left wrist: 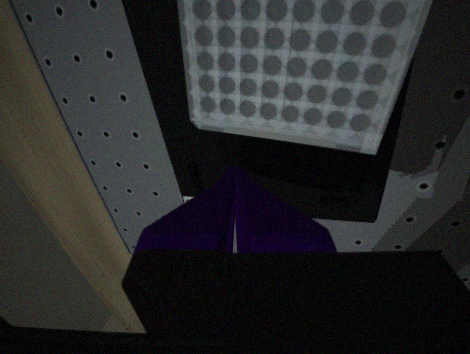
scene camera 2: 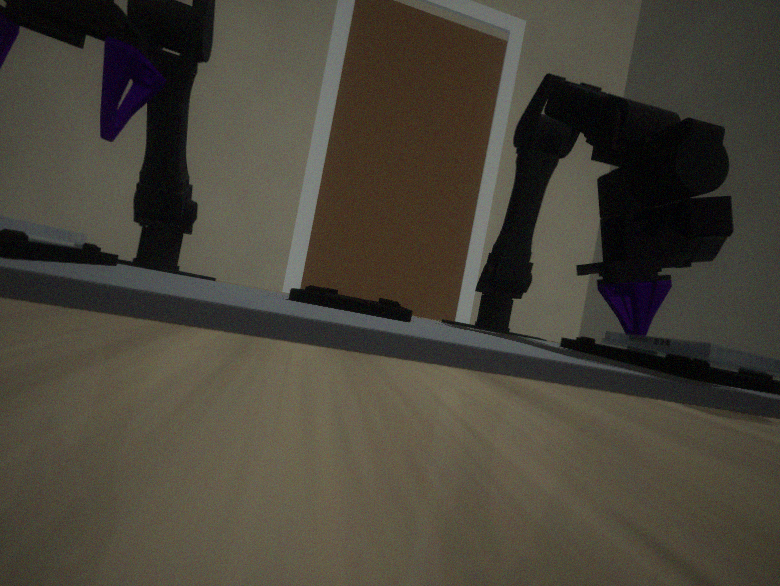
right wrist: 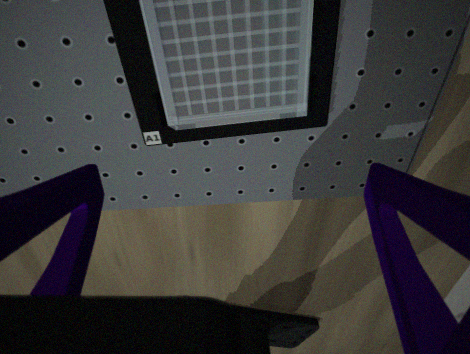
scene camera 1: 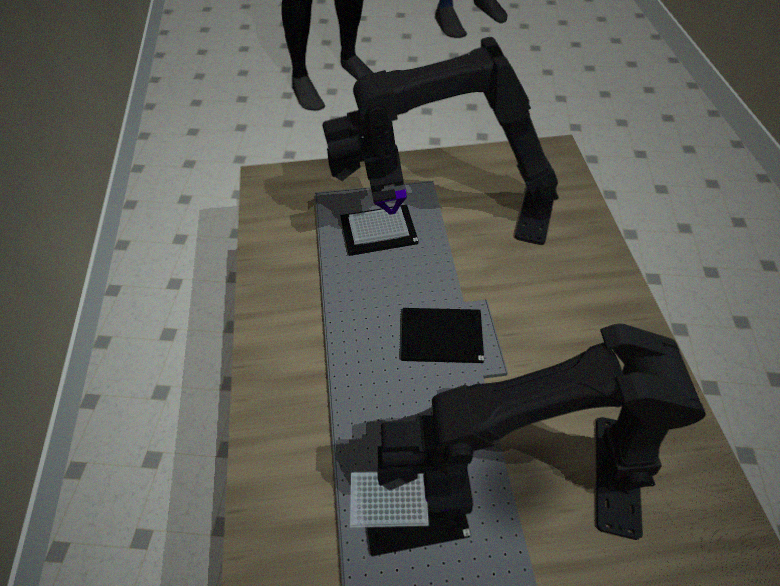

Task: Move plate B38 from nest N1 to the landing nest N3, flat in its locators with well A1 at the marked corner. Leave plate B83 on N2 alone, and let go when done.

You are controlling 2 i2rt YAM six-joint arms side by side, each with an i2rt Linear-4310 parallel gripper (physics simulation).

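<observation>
A clear well plate (scene camera 1: pixel 389 499) (scene camera 2: pixel 668 344) (left wrist: pixel 295 75), its label perhaps B38, lies over a black nest (scene camera 1: pixel 416 540) (scene camera 2: pixel 668 364) (left wrist: pixel 320 190); from above it looks offset towards the nest's far-left side. My left gripper (scene camera 2: pixel 636 332) (left wrist: pixel 235 176) is shut, fingertips together and empty, low beside the plate's end; its arm hides it in scene camera 1. The other plate (scene camera 1: pixel 378 225) (scene camera 2: pixel 50 233) (right wrist: pixel 235 60), presumably B83, lies in its nest (right wrist: pixel 225 130). My right gripper (scene camera 2: pixel 55 100) (right wrist: pixel 234 178) is open and empty above that nest's end. The middle nest (scene camera 1: pixel 441 333) (scene camera 2: pixel 349 303) is empty.
A grey perforated board (scene camera 1: pixel 365 296) (scene camera 2: pixel 208 305) carries all three nests on a wooden table (scene camera 1: pixel 277 315) (scene camera 2: pixel 315 472). White A1 tags mark nest corners, such as the far nest's tag (right wrist: pixel 152 138). The arms stand at the right side of the board in scene camera 1.
</observation>
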